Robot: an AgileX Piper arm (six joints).
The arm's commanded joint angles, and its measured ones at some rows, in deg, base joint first. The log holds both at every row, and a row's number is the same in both.
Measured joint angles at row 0:
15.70, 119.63, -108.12, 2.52, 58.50, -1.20
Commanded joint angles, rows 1 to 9:
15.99, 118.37, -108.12, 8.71, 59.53, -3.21
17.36, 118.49, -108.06, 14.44, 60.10, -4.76
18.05, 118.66, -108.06, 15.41, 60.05, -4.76
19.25, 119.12, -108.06, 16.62, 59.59, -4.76
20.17, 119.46, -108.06, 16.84, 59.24, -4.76
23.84, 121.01, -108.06, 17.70, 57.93, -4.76
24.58, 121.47, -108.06, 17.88, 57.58, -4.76
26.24, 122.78, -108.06, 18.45, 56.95, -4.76
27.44, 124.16, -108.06, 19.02, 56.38, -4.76
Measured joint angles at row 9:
25.84, 122.50, -108.12, 18.11, 57.64, -4.01
